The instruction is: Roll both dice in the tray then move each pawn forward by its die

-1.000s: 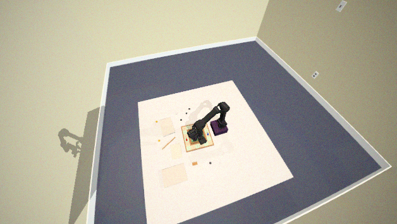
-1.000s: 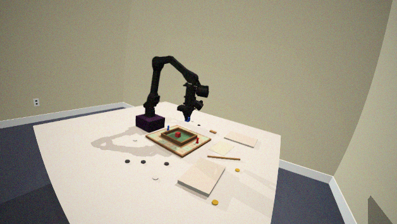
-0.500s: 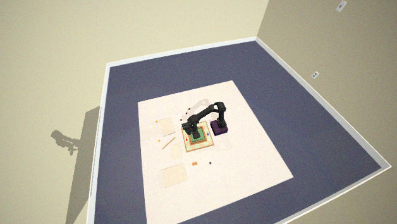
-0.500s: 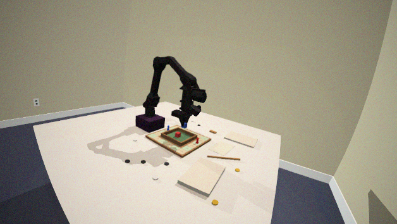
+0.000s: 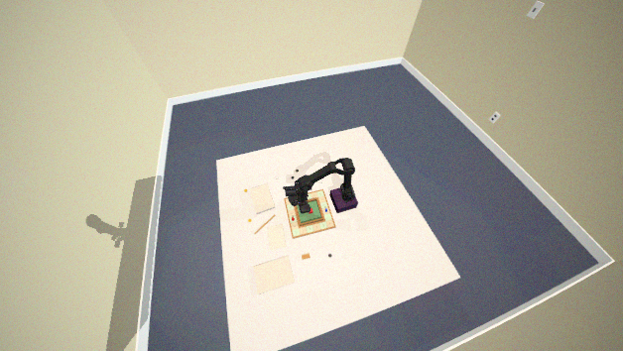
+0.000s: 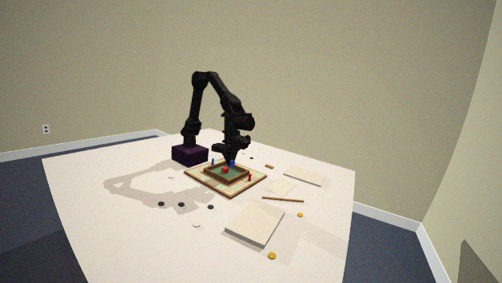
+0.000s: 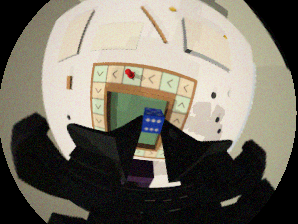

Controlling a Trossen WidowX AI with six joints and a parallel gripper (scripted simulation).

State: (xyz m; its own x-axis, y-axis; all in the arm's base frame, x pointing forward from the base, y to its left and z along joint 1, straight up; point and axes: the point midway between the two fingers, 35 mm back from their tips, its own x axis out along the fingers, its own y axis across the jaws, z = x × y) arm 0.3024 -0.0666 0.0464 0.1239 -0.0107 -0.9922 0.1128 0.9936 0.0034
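Now: the red pawn 80 mm ahead of my gripper tip, 60 mm below it and 50 mm to the left of it. Also, from my gripper tip: wooden stick (260 mm ahead, 80 mm below); then blue pawn (150 mm behind, 80 mm to the left, 60 mm below); then green tray (80 mm below, 40 mm to the left, 40 mm behind).
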